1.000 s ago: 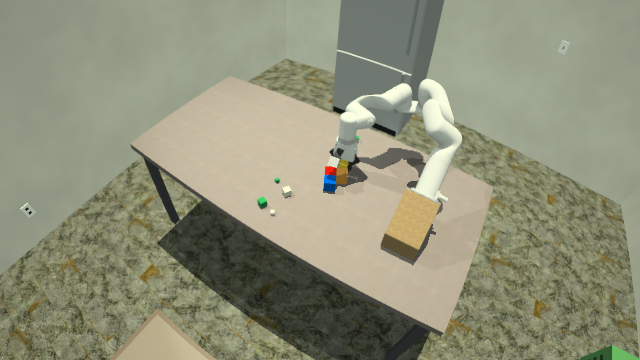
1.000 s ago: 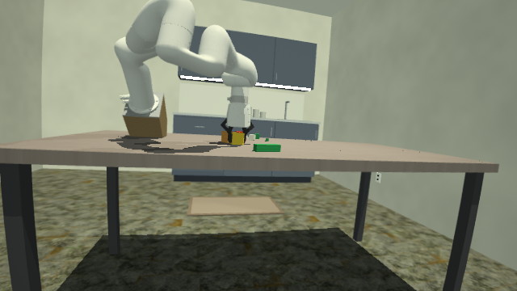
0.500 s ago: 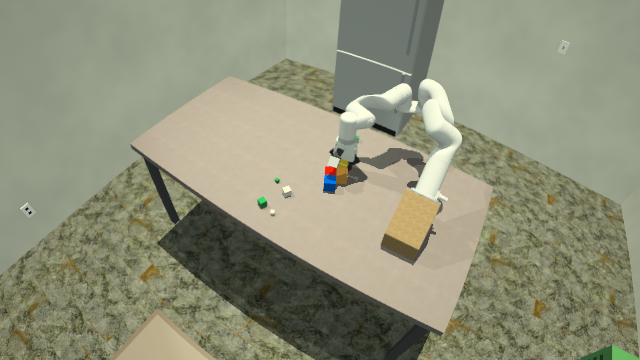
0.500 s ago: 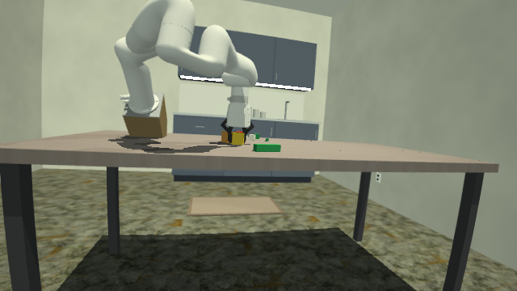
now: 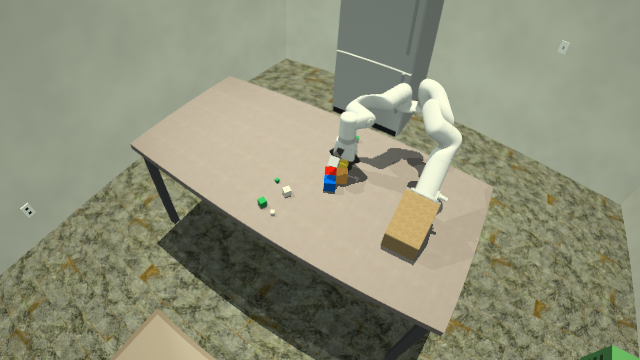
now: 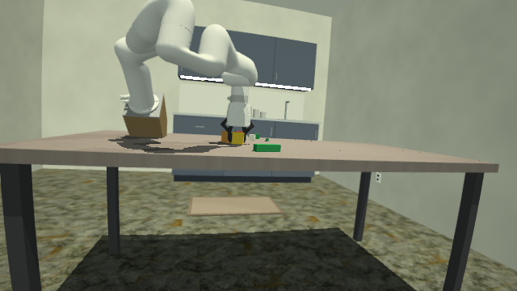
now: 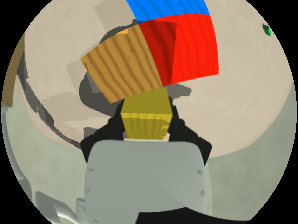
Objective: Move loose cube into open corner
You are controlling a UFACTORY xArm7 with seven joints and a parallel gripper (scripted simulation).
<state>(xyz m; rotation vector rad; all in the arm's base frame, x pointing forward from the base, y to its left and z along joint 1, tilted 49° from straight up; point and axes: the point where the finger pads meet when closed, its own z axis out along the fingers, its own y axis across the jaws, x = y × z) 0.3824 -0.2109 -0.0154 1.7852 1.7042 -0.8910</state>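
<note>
My hand is 7 cm to the right of the orange cube and 2 cm past it. From my hand the other things lie so: red cube: 9 cm to the left, 3 cm ahead; then yellow cube: right at my hand; then blue cube: 13 cm to the left, 1 cm ahead.
</note>
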